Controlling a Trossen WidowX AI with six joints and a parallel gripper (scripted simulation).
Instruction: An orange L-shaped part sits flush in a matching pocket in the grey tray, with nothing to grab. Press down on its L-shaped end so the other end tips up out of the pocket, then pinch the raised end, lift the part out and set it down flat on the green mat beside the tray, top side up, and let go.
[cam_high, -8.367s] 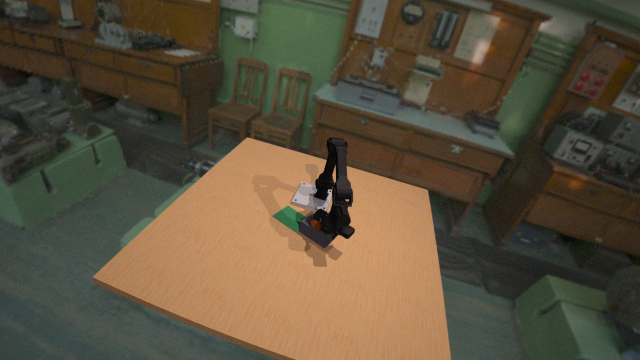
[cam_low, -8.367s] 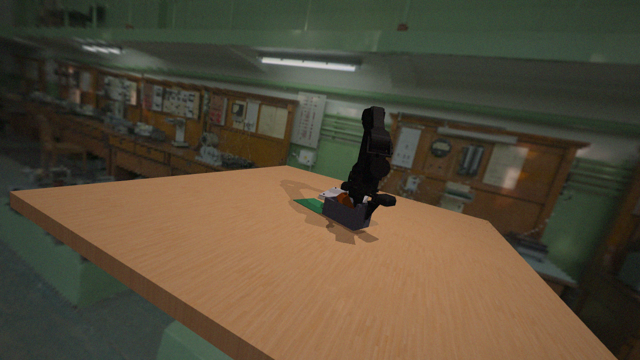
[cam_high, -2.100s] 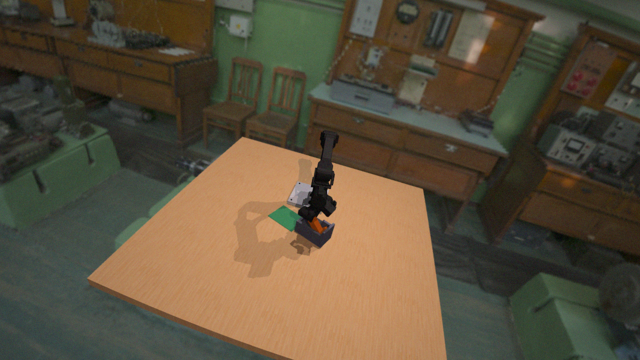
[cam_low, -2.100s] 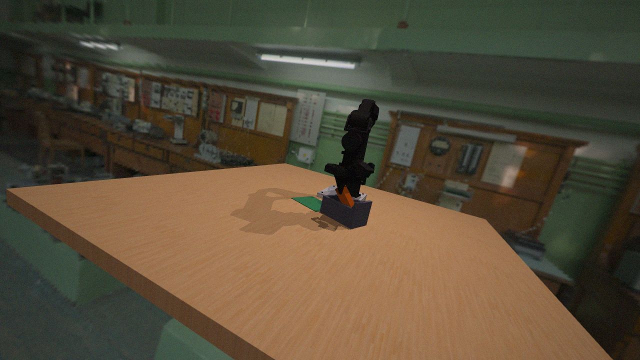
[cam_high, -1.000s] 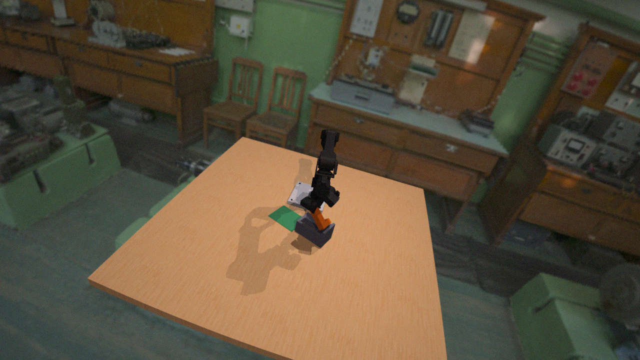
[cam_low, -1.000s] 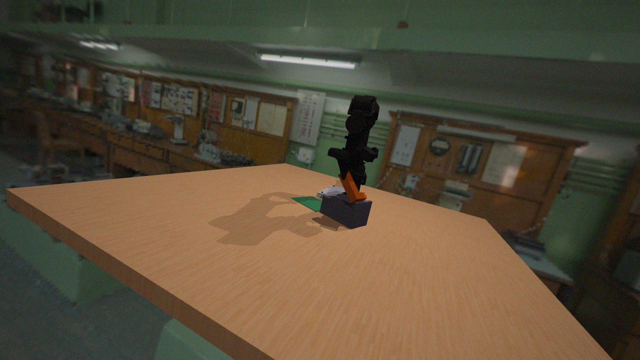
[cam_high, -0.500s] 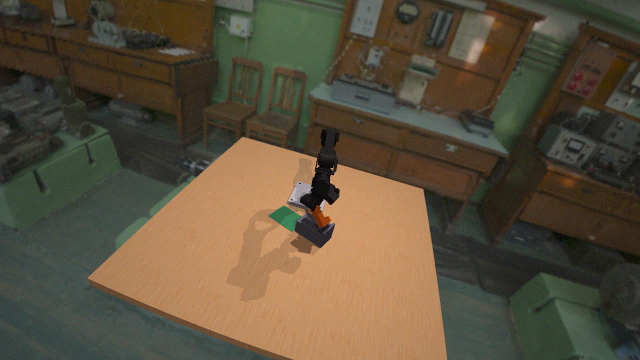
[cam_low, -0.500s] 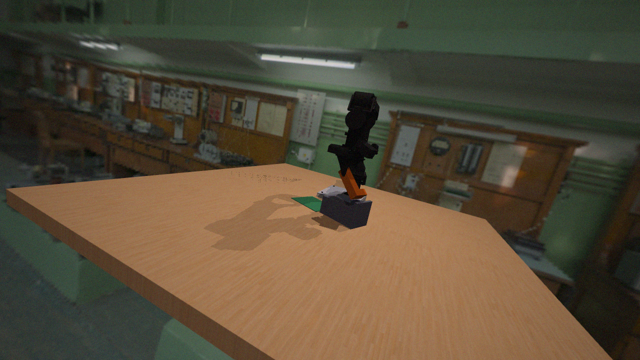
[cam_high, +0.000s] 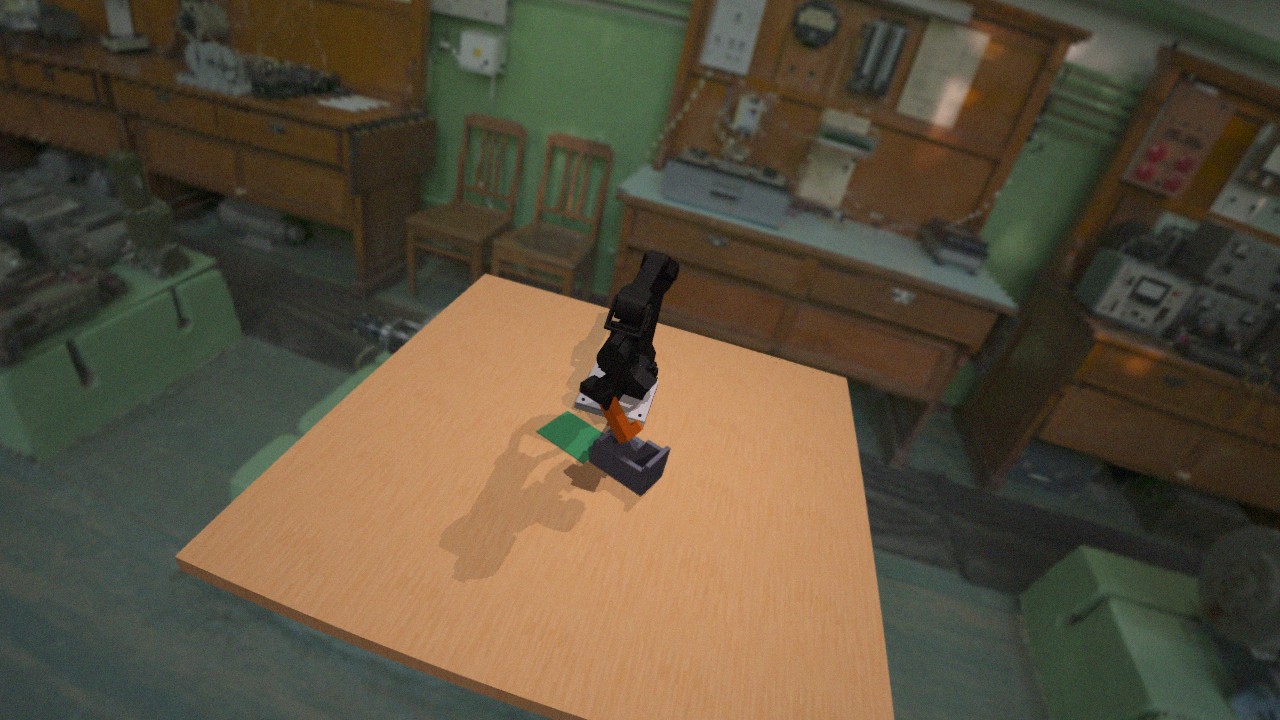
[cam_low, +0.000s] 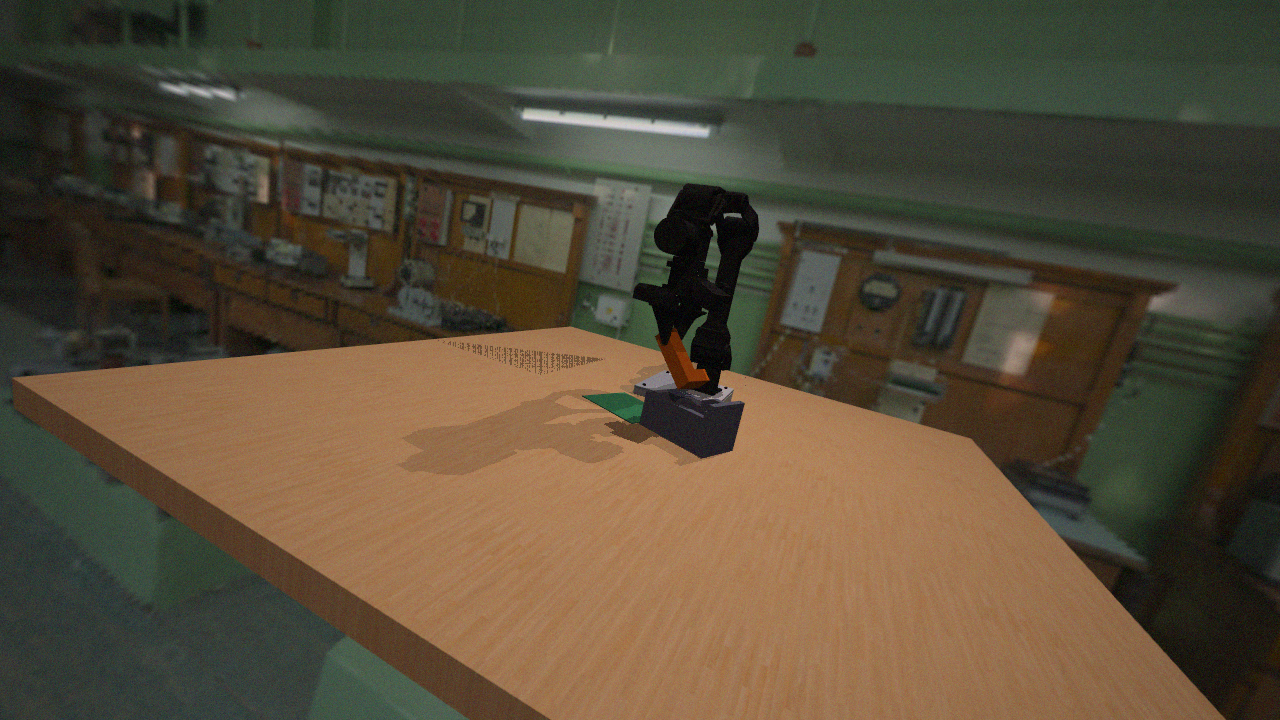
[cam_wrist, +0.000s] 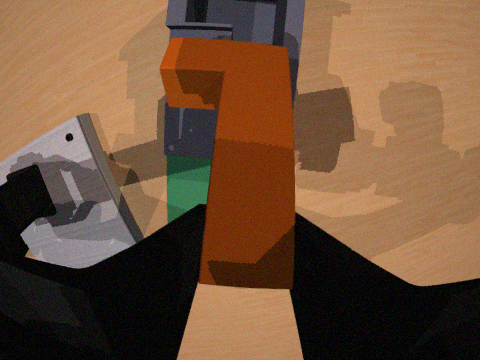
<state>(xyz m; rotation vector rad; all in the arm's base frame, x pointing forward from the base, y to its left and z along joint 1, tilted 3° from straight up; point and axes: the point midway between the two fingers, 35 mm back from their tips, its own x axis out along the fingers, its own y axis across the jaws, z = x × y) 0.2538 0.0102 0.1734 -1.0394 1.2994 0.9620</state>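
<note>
Now: gripper tip 17 cm above the green mat, 8 cm to the left of it and 4 cm past it. From my gripper tip the other things lie so: orange L-shaped part (4 cm to the left, 3 cm below, 1 cm behind).
</note>
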